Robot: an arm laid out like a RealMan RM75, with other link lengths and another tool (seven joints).
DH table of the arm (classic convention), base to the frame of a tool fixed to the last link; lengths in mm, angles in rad. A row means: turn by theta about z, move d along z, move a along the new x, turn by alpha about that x. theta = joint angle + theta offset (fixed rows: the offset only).
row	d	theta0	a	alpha
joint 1	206.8	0.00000	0.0	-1.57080
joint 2	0.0	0.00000	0.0	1.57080
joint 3	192.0	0.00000	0.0	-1.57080
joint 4	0.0	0.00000	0.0	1.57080
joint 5	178.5	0.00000	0.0	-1.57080
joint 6	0.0	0.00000	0.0	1.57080
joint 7	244.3	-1.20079	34.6	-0.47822
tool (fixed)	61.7	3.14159	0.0	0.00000
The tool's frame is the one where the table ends.
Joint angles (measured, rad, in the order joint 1, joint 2, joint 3, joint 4, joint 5, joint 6, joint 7), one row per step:
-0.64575 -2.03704 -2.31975 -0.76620 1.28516 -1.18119 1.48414
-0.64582 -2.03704 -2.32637 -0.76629 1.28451 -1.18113 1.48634
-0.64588 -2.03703 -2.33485 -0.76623 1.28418 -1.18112 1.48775
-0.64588 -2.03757 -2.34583 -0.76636 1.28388 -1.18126 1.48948
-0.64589 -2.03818 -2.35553 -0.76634 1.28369 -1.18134 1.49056
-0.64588 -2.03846 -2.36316 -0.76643 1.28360 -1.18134 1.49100
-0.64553 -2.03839 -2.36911 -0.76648 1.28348 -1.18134 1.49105
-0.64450 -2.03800 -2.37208 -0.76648 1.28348 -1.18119 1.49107
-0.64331 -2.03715 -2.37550 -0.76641 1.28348 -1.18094 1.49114
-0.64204 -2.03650 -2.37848 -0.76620 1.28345 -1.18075 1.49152
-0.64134 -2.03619 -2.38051 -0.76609 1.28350 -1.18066 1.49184
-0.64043 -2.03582 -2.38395 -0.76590 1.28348 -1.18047 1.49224
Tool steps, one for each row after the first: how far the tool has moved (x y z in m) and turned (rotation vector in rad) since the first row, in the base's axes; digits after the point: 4 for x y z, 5 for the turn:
-0.0008 0.0005 0.0025 0.00642 -0.00257 0.00208
-0.0021 0.0012 0.0055 0.01343 -0.00644 0.00537
-0.0036 0.0020 0.0092 0.02215 -0.01177 0.00950
-0.0050 0.0026 0.0124 0.02940 -0.01687 0.01345
-0.0062 0.0031 0.0150 0.03503 -0.02091 0.01670
-0.0073 0.0035 0.0171 0.03944 -0.02409 0.01968
-0.0084 0.0038 0.0183 0.04188 -0.02533 0.02218
-0.0097 0.0041 0.0197 0.04495 -0.02641 0.02514
-0.0110 0.0043 0.0210 0.04767 -0.02728 0.02793
-0.0117 0.0045 0.0217 0.04946 -0.02786 0.02959
-0.0129 0.0047 0.0230 0.05235 -0.02917 0.03221

